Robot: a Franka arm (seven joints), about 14 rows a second.
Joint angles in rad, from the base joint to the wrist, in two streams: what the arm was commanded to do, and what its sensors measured. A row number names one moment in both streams.
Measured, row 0:
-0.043, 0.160, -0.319, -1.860, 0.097, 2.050, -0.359
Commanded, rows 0 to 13:
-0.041, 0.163, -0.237, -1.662, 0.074, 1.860, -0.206
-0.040, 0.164, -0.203, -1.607, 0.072, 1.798, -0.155
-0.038, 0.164, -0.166, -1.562, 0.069, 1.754, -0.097
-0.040, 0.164, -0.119, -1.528, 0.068, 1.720, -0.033
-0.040, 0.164, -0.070, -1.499, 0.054, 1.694, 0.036
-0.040, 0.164, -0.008, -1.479, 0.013, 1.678, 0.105
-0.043, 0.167, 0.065, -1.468, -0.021, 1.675, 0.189
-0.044, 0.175, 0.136, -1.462, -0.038, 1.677, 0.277
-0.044, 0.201, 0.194, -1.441, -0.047, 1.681, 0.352
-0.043, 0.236, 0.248, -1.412, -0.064, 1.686, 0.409
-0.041, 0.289, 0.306, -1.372, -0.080, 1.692, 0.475
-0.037, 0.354, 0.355, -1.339, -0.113, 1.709, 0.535
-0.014, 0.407, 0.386, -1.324, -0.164, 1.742, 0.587
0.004, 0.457, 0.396, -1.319, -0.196, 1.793, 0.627
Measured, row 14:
-0.022, 0.310, 0.362, -1.424, -0.119, 1.747, 0.537
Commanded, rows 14 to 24:
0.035, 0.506, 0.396, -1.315, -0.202, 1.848, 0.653
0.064, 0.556, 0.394, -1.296, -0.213, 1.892, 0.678
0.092, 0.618, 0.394, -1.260, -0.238, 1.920, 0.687
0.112, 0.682, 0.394, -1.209, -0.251, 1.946, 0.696
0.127, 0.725, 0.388, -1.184, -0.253, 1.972, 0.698
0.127, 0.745, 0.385, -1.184, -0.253, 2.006, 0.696
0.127, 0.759, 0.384, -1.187, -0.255, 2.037, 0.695
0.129, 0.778, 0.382, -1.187, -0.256, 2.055, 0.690
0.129, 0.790, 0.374, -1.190, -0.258, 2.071, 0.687
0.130, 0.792, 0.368, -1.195, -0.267, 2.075, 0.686
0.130, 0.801, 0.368, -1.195, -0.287, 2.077, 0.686
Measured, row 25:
0.120, 0.782, 0.372, -1.234, -0.244, 2.079, 0.673
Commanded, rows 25 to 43:
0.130, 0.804, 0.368, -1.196, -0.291, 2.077, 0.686
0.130, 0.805, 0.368, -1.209, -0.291, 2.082, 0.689
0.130, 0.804, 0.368, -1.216, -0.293, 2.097, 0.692
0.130, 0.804, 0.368, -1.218, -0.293, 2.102, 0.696
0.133, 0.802, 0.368, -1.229, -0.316, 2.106, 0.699
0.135, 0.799, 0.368, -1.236, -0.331, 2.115, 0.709
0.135, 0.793, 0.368, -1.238, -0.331, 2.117, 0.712
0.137, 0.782, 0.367, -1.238, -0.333, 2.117, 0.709
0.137, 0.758, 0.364, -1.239, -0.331, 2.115, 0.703
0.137, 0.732, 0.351, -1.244, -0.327, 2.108, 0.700
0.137, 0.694, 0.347, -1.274, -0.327, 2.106, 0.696
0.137, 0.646, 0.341, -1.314, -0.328, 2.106, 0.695
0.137, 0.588, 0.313, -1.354, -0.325, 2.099, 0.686
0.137, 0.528, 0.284, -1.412, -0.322, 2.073, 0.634
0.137, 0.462, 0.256, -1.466, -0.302, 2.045, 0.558
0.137, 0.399, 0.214, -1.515, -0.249, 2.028, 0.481
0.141, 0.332, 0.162, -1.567, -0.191, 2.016, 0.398
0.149, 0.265, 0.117, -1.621, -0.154, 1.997, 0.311
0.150, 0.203, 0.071, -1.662, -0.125, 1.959, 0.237
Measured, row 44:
0.135, 0.388, 0.165, -1.481, -0.197, 1.984, 0.379
